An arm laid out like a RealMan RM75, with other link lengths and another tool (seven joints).
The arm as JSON. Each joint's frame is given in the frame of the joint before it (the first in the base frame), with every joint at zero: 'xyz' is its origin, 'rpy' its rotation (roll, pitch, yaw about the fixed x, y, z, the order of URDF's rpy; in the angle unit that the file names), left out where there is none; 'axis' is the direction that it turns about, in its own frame. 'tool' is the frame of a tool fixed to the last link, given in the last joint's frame.
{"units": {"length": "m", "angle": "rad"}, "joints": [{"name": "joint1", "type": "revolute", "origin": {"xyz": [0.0, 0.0, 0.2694]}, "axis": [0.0, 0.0, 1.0]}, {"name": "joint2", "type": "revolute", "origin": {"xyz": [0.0, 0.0, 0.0]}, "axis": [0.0, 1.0, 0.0]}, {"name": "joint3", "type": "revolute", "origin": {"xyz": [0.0, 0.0, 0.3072]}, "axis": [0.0, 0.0, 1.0]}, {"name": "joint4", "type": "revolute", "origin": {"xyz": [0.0, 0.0, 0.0]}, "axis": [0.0, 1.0, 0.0]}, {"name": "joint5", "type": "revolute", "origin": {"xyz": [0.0, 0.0, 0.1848]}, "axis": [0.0, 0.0, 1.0]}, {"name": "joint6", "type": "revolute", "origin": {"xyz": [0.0, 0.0, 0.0]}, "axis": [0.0, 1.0, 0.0]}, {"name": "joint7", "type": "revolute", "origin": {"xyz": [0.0, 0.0, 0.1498]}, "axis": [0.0, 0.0, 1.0]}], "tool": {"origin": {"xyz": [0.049, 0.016, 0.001], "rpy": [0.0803, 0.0, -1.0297]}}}
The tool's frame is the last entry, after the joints.
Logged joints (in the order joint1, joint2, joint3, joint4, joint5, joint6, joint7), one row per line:
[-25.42, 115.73, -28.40, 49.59, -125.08, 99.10, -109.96]
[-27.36, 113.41, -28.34, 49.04, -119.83, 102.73, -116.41]
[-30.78, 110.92, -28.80, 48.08, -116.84, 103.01, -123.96]
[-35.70, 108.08, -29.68, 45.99, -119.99, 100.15, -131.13]
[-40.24, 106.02, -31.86, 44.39, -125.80, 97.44, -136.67]
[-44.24, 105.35, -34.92, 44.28, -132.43, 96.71, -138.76]
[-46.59, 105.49, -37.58, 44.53, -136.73, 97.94, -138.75]
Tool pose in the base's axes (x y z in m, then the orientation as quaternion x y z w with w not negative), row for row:
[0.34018, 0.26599, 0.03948, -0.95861, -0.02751, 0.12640, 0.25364]
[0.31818, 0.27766, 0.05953, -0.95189, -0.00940, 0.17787, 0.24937]
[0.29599, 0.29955, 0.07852, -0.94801, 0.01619, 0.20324, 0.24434]
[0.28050, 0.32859, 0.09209, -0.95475, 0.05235, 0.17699, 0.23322]
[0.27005, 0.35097, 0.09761, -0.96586, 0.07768, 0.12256, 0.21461]
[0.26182, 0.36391, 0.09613, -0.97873, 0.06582, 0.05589, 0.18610]
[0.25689, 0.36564, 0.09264, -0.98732, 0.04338, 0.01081, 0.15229]
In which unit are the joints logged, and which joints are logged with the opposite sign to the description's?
The joints are logged in degrees. Opposite sign: joint1, joint4, joint6, joint7.
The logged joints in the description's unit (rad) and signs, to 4 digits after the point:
[0.4437, 2.0199, -0.4957, -0.8655, -2.1831, -1.7296, 1.9192]
[0.4775, 1.9794, -0.4946, -0.8559, -2.0914, -1.7930, 2.0317]
[0.5372, 1.9359, -0.5027, -0.8392, -2.0392, -1.7979, 2.1635]
[0.6231, 1.8864, -0.5180, -0.8027, -2.0942, -1.7479, 2.2887]
[0.7023, 1.8504, -0.5561, -0.7748, -2.1956, -1.7006, 2.3853]
[0.7721, 1.8387, -0.6095, -0.7728, -2.3113, -1.6879, 2.4218]
[0.8131, 1.8411, -0.6559, -0.7772, -2.3864, -1.7094, 2.4216]

